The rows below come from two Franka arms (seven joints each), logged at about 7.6 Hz.
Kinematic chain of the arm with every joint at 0, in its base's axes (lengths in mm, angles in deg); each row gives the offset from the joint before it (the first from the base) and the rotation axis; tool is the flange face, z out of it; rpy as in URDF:
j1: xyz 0 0 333 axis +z
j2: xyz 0 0 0 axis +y
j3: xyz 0 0 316 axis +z
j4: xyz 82.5 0 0 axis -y
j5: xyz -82.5 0 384 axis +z
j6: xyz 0 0 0 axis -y
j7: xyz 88 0 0 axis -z
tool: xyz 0 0 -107 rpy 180 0 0
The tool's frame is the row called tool.
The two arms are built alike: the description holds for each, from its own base.
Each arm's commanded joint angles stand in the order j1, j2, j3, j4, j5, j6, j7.
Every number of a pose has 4 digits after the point. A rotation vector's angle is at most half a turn.
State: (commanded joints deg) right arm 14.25 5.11 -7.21 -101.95 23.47 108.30 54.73; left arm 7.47 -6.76 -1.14 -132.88 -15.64 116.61 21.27
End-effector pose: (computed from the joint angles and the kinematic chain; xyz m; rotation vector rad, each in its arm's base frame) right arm 0.5852 0.1042 0.5075 -2.4801 1.2872 0.2476; left arm 0.4727 0.0371 0.3784 2.8693 -0.1684 -0.1517
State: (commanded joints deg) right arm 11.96 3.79 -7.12 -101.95 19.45 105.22 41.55; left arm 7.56 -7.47 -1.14 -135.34 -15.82 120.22 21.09
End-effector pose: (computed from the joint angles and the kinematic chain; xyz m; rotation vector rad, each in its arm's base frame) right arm 0.5789 0.0775 0.5148 -2.6572 1.0180 0.1910; left arm 0.4671 0.0393 0.3701 2.8849 -0.1445 -0.1086
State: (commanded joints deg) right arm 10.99 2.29 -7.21 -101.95 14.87 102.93 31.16; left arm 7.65 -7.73 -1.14 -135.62 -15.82 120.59 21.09
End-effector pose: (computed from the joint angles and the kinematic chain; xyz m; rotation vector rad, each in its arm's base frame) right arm 0.5710 0.0605 0.5248 -2.8042 0.7747 0.1396; left arm 0.4662 0.0402 0.3706 2.8873 -0.1413 -0.1000
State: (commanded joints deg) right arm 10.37 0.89 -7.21 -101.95 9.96 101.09 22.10; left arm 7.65 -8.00 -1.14 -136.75 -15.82 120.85 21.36
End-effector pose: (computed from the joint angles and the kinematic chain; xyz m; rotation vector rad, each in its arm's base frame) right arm 0.5634 0.0468 0.5345 -2.9326 0.5438 0.0992; left arm 0.4609 0.0398 0.3646 2.8855 -0.1447 -0.1143
